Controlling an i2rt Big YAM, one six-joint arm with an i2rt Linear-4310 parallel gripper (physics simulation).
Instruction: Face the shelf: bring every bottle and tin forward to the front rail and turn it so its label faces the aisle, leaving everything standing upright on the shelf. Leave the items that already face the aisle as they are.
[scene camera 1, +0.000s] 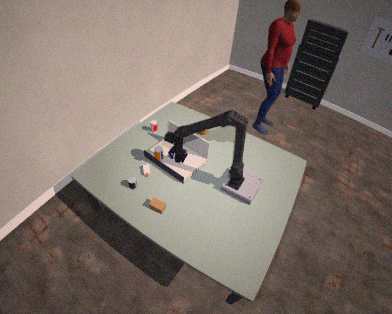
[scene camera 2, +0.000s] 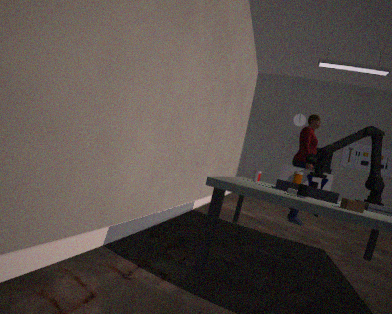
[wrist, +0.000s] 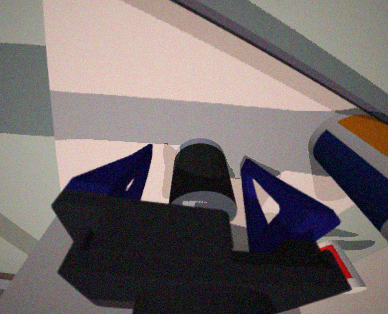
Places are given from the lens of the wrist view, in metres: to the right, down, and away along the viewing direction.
my gripper (wrist: 199, 157): 0.01, 0.00, 0.15
bottle with blue label (wrist: 343, 144): 0.12, -0.01, 0.14
dark front rail (wrist: 221, 21): 0.01, -0.07, 0.09
The marked spots on the dark front rail and the bottle with blue label are 0.13 m apart.
